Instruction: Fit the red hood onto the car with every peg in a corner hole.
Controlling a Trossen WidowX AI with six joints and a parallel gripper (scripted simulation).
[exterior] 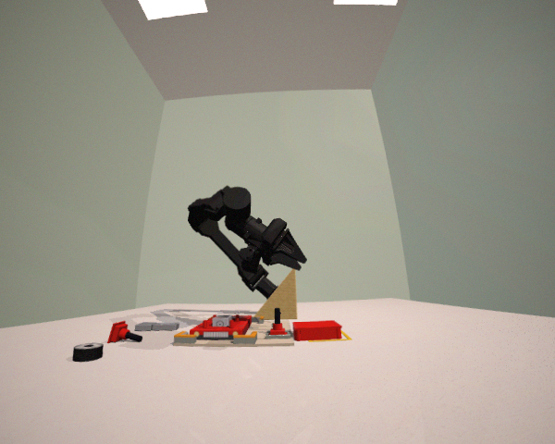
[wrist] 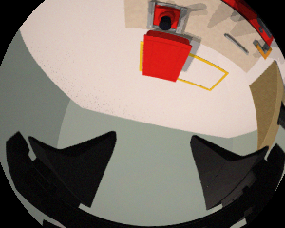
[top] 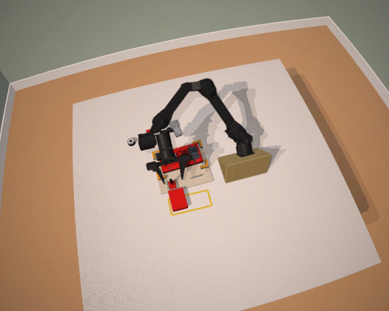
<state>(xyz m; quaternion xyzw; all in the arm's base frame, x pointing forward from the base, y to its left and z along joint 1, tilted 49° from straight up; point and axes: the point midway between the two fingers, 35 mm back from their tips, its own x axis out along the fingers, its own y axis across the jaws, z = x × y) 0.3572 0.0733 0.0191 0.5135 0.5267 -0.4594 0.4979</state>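
Right now my gripper tip is 14 cm above the red hood and 2 cm to the right of it. Round my gripper tip: grey engine block: 18 cm to the right, 13 cm below, 3 cm behind; then black wheel: 36 cm to the right, 14 cm below, 14 cm ahead; then black post: 12 cm below, 6 cm to the right, 1 cm ahead.
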